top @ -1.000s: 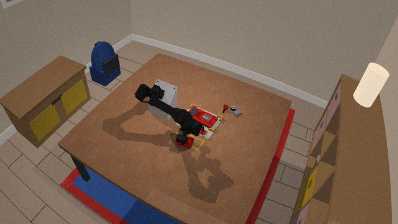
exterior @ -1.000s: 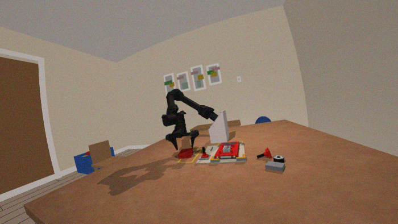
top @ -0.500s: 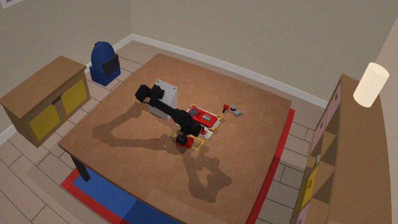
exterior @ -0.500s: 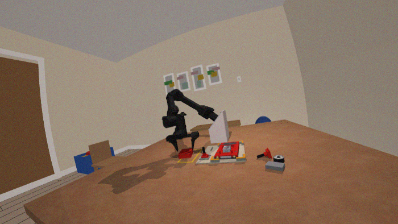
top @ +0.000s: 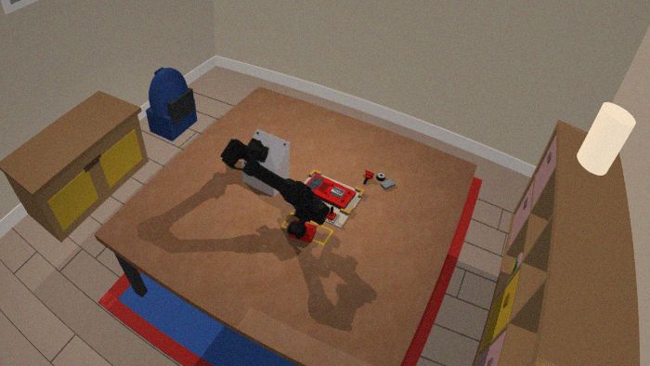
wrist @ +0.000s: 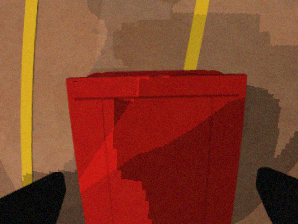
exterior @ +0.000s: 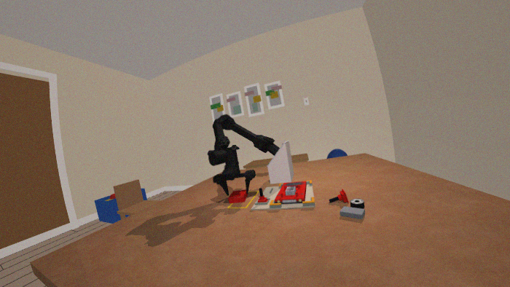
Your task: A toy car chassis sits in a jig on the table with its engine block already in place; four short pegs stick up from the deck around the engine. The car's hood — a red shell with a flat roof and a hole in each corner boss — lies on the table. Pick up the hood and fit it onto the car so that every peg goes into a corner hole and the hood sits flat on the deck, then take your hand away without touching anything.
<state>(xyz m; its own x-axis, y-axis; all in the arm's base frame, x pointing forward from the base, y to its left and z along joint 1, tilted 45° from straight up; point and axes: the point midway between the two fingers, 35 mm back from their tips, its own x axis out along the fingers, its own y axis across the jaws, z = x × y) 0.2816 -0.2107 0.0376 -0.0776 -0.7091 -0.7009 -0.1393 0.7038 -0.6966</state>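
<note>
My gripper tip is now 1 cm above the red hood. The rest, counted from my gripper tip: grey engine block (25 cm to the left, 4 cm ahead); then black wheel (45 cm to the left, 16 cm ahead, 1 cm below); then grey jig (23 cm to the left, 1 cm below, 1 cm ahead).
</note>
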